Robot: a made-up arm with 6 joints. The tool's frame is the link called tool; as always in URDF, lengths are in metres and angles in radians. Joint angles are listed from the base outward. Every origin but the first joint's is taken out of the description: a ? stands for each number. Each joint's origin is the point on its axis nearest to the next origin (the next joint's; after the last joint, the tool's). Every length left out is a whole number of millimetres.
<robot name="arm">
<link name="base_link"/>
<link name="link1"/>
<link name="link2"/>
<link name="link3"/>
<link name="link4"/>
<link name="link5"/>
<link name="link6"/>
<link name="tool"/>
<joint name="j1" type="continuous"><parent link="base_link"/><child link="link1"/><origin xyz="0.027 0.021 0.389" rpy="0 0 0"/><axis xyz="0 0 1"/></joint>
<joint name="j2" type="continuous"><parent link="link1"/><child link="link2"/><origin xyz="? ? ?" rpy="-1.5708 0 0"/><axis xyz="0 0 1"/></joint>
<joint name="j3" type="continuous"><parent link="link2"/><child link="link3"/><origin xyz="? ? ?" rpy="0 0 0"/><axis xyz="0 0 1"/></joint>
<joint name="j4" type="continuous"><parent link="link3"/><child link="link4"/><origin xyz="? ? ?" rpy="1.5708 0 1.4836"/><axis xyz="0 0 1"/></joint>
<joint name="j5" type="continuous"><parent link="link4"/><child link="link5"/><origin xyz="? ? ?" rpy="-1.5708 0 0"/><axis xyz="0 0 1"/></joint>
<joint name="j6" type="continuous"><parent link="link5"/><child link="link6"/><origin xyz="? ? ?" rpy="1.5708 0 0"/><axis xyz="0 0 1"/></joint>
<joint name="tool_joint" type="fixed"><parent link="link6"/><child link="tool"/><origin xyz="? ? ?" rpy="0 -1.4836 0"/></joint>
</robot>
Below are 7 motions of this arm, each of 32 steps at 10 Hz.
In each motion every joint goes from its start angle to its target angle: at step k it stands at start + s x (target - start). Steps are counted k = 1, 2, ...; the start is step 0. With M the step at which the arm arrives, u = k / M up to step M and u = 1 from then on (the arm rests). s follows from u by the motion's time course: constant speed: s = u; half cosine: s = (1 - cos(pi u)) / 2; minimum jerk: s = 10 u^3 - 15 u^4 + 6 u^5.
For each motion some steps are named. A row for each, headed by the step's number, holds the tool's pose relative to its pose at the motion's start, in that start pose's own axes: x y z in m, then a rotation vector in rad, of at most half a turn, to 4 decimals.
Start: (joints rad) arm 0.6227 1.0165 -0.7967 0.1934 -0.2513 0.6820
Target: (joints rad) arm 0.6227 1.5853 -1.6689 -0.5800 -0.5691 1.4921
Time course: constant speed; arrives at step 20
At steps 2, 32:
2: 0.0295 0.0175 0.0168 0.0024 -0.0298 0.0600
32: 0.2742 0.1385 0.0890 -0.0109 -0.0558 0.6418

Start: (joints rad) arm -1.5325 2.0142 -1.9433 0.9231 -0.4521 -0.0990
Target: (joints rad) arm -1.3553 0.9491 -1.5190 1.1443 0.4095 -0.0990
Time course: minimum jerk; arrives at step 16
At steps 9, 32:
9: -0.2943 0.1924 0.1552 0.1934 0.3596 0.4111
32: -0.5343 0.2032 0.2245 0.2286 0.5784 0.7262

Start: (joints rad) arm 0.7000 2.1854 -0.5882 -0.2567 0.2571 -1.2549
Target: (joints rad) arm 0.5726 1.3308 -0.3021 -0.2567 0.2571 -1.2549
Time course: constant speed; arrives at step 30
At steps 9, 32:
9: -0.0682 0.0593 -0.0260 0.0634 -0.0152 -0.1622
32: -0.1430 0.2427 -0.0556 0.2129 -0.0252 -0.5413

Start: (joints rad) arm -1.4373 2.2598 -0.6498 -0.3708 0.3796 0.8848
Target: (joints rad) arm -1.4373 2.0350 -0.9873 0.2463 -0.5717 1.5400
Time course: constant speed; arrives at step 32
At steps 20, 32:
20: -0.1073 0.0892 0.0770 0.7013 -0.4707 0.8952
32: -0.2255 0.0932 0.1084 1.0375 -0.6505 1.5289

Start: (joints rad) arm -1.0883 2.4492 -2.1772 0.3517 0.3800 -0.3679
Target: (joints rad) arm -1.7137 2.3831 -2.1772 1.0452 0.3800 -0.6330
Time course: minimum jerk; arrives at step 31
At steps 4, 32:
4: -0.0020 -0.0071 0.0003 0.0125 -0.0032 -0.0042
32: -0.2123 -0.3708 -0.0279 0.6409 -0.3347 -0.2718

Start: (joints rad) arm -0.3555 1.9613 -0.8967 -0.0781 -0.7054 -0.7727
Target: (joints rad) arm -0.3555 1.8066 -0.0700 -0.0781 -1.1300 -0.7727
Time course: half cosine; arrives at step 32
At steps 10, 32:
10: -0.0334 0.0200 -0.0176 0.0041 0.0331 0.0447
32: -0.1750 0.0748 -0.0668 0.0239 0.1539 0.1966

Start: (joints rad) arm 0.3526 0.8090 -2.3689 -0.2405 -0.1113 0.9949
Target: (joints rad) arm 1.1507 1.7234 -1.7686 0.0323 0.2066 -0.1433
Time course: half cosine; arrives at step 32
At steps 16, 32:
16: -0.0603 -0.2770 -0.4102 0.0365 0.8050 -0.3845
32: -0.3236 -0.1466 -0.7883 0.0802 1.7528 0.0322

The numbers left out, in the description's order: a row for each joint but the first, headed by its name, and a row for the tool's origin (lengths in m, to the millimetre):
j2: 0 -0.054 0
j3: -0.5 -0.083 0
j4: 0.176 -0.047 0
j5: 0.025 0.004 0
j6: 0.024 -0.172 0
tool: -0.019 -0.023 0

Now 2 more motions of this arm.
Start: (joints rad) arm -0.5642 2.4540 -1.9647 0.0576 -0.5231 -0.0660
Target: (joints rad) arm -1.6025 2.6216 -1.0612 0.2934 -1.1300 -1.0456
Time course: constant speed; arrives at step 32
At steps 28, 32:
28: -0.4144 -0.5234 -0.2285 -0.5700 0.8246 -0.9314
32: -0.5067 -0.5482 -0.2501 -0.6097 1.0082 -1.0086

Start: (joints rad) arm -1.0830 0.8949 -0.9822 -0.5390 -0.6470 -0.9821
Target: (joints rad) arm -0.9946 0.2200 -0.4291 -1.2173 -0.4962 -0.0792
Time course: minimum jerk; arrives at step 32
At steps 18, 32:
18: -0.1996 0.0023 0.0418 0.1969 -0.1418 0.1845
32: -0.3175 0.0441 0.0484 0.2973 -0.1623 0.3012

